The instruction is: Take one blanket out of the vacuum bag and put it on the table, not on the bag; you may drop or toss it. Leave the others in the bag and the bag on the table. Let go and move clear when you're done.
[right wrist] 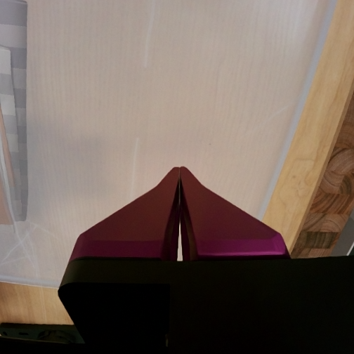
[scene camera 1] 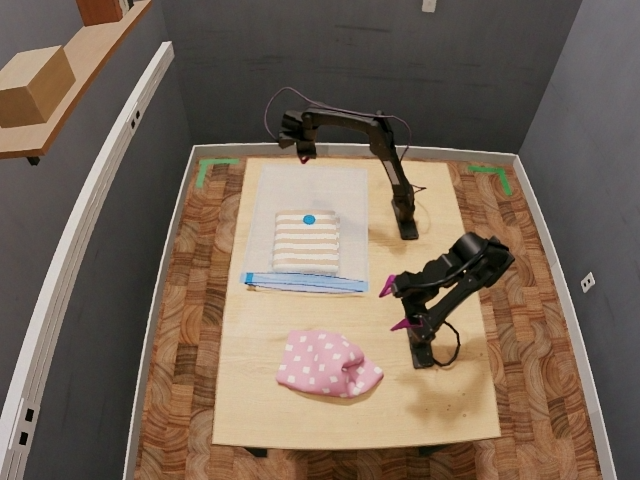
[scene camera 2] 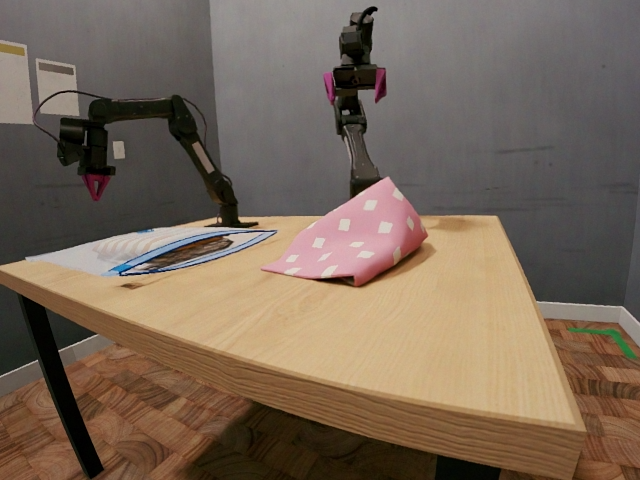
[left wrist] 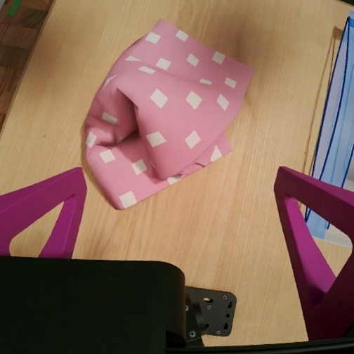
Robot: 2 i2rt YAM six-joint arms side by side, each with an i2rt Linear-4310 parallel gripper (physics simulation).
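Note:
A pink blanket with white squares (scene camera 1: 315, 364) (scene camera 2: 356, 232) (left wrist: 172, 115) lies crumpled on the table (scene camera 1: 258, 418) (scene camera 2: 330, 330), apart from the bag. The clear vacuum bag (scene camera 1: 315, 188) (scene camera 2: 67, 256) (right wrist: 200, 90) lies flat on the table, its blue-edged mouth toward the pink blanket. A tan-and-white striped blanket (scene camera 1: 306, 250) (scene camera 2: 124, 245) is inside it; a grey checked one (right wrist: 17, 65) shows in the right wrist view. My left gripper (scene camera 1: 385, 312) (scene camera 2: 355, 103) (left wrist: 179, 177) is open and empty, raised clear of the pink blanket. My right gripper (scene camera 1: 303, 161) (scene camera 2: 96, 198) (right wrist: 179, 177) is shut on nothing, above the bag's far part.
A wooden shelf (scene camera 1: 77, 56) with a box (scene camera 1: 36, 85) is on the left wall in scene camera 1. The bases of both arms stand along the table's right side there. A blue round valve (scene camera 1: 309, 219) is on the bag above the striped blanket.

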